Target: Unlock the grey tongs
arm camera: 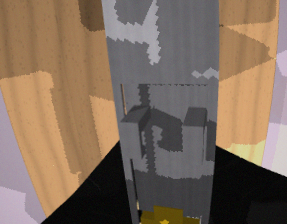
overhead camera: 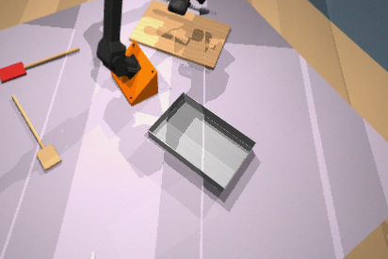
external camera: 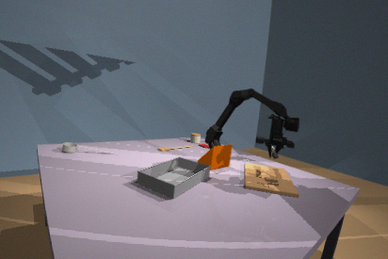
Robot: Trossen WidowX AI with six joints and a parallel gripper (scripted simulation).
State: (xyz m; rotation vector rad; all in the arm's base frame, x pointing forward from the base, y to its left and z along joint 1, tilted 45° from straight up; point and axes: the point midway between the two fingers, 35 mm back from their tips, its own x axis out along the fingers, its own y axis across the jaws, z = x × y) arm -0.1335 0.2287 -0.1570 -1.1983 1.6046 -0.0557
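The wooden board lies 1 cm to the right of my gripper tip and 10 cm below it. From my gripper tip the other things lie so: yellow lock piece: 4 cm above; then roasting tin: 46 cm ahead, 17 cm to the right, 9 cm below; then red spatula: 8 cm behind, 57 cm to the right, 11 cm below.
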